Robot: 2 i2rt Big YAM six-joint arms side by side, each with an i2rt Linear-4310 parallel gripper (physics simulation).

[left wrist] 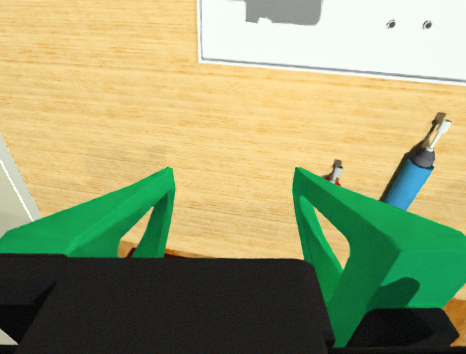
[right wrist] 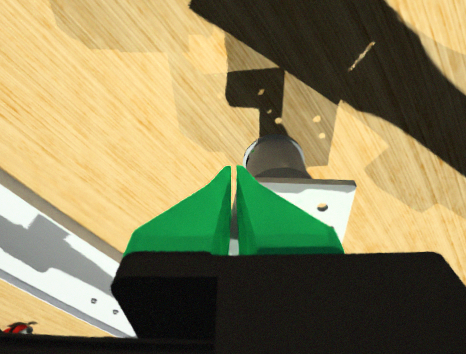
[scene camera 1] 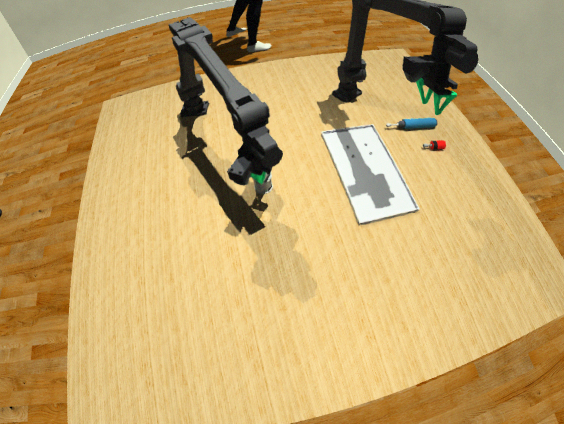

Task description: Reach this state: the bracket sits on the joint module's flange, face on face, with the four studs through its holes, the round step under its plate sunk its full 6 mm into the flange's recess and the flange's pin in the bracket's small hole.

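Frame: origin at the left arm's base, x ahead, y left, z up, level; centimetres.
Seen in the pictures: left gripper, fingertip midpoint: (left wrist: pixel 233 177) (scene camera 1: pixel 430 109); right gripper, fingertip midpoint: (right wrist: pixel 233 176) (scene camera 1: pixel 261 181); left arm's base, link origin: (scene camera 1: pixel 347 94); right arm's base, link origin: (scene camera 1: pixel 195 109).
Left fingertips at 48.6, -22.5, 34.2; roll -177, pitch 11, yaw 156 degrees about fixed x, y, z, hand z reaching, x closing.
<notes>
Offsets run from my left fingertips to a thing's top centre, as dx, dy, dz. "spot": to the spot under its first point.
The bracket's white plate {spot: -31.4, -42.7, -23.6} (right wrist: pixel 336 197) shows in the right wrist view, below and right of the fingertips, with one hole visible. My right gripper (scene camera 1: pixel 260 179) (right wrist: pixel 233 176) is shut on the bracket; the gripped part is mostly hidden by the green fingers. The joint module {-30.8, -38.0, -26.8} (scene camera 1: pixel 263 188) (right wrist: pixel 275 156) is a grey cylinder with a light rim on the table, directly below the bracket. The plate's far edge overlaps it in the right wrist view. Its flange, studs and pin are hidden, so contact cannot be judged. My left gripper (scene camera 1: pixel 431 108) (left wrist: pixel 233 177) is open and empty, high at the picture's right.
A white rectangular board {-12.9, -5.4, -32.6} (scene camera 1: pixel 387 160) (left wrist: pixel 350 50) (right wrist: pixel 75 285) with small dark holes lies right of the module in the scene view. A blue-handled tool {spot: -13.2, +29.3, -31.2} (scene camera 1: pixel 420 124) (left wrist: pixel 410 182) and a short red tool {-3.0, +25.0, -30.8} (scene camera 1: pixel 439 145) (left wrist: pixel 337 172) (right wrist: pixel 20 328) lie beyond its right side, near the left gripper.
</notes>
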